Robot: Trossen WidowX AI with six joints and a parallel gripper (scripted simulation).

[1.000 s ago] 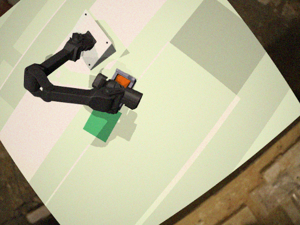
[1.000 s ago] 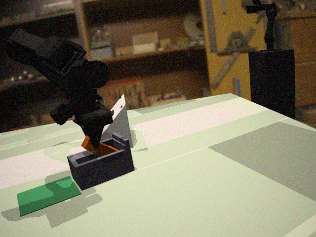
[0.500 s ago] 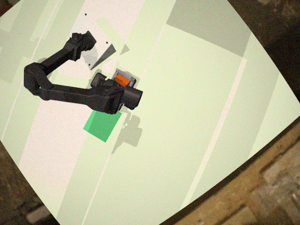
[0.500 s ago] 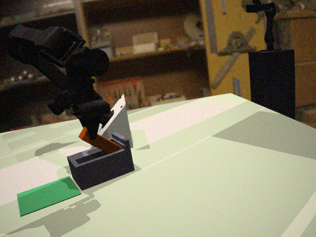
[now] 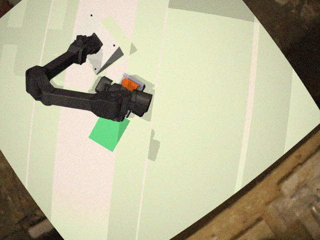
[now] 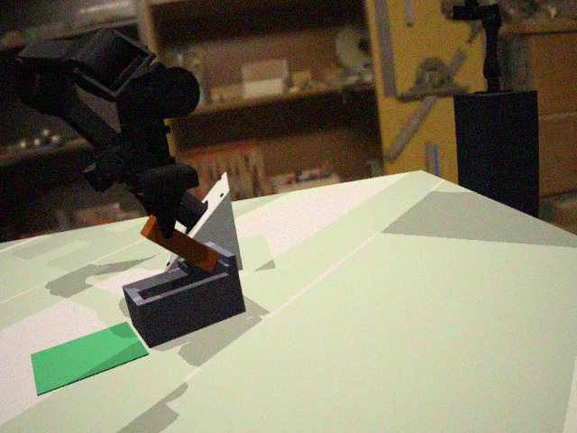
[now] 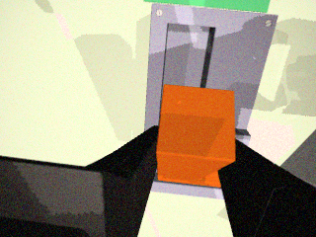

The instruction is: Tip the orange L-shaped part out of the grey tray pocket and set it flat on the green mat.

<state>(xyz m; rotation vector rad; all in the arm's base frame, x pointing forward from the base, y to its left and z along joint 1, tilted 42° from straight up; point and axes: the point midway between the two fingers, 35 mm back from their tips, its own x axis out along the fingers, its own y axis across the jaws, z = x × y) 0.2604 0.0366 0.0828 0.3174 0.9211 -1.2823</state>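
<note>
My gripper tip is 5 cm short of the green mat, 14 cm to the left of it and 15 cm above it. From my gripper tip the other things lie so: grey tray (2 cm behind, 15 cm below); then orange L-shaped part (3 cm behind, 2 cm to the left, 3 cm below).
</note>
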